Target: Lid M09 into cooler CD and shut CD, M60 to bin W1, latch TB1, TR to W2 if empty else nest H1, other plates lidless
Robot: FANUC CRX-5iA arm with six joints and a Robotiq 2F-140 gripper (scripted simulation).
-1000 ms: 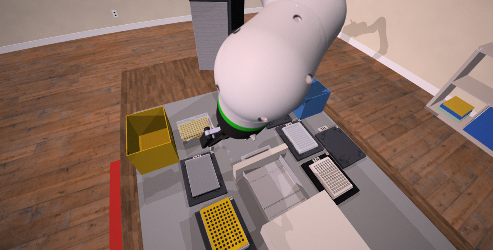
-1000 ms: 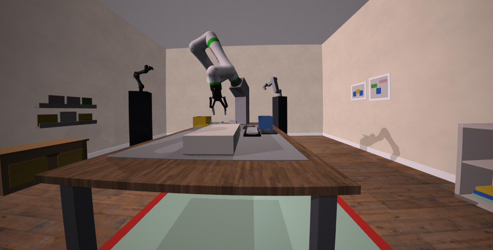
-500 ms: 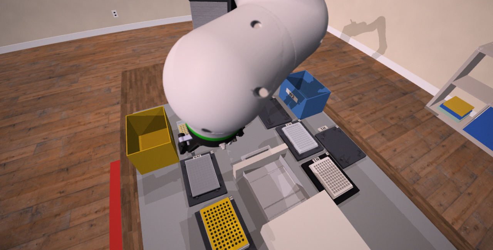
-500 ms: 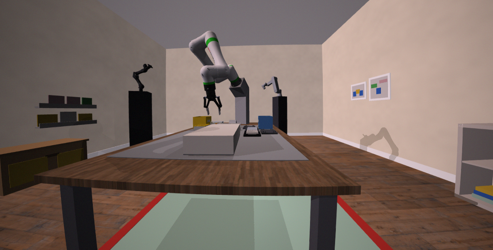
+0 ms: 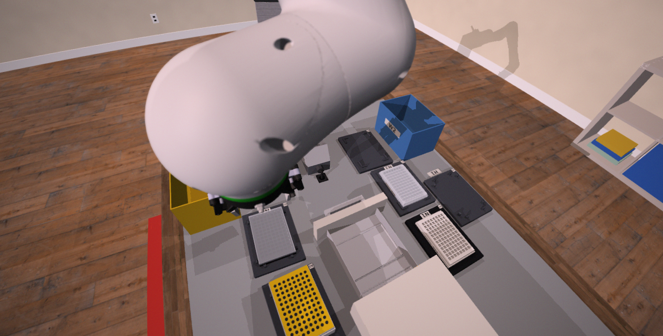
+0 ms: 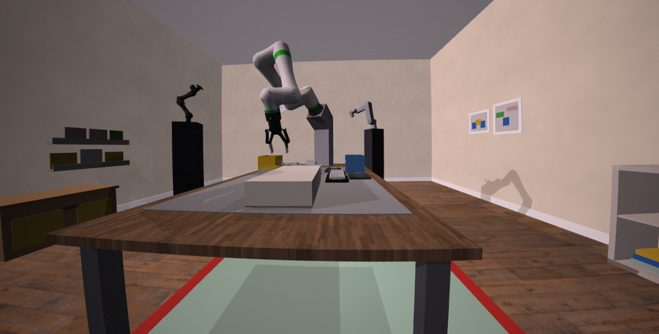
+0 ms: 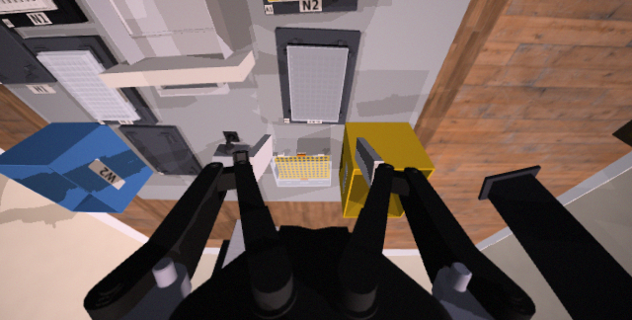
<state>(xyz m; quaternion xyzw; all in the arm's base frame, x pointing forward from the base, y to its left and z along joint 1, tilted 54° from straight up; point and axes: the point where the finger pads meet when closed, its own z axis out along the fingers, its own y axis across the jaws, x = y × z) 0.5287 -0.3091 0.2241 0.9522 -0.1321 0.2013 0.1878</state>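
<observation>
My hand is 140 mm above the lid. Also, from my hand: yellow tip rack TR (160 mm ahead, 120 mm below, 70 mm to the right); nest N4 (160 mm below); nest N2 (170 mm ahead, 160 mm below, 70 mm to the right).
</observation>
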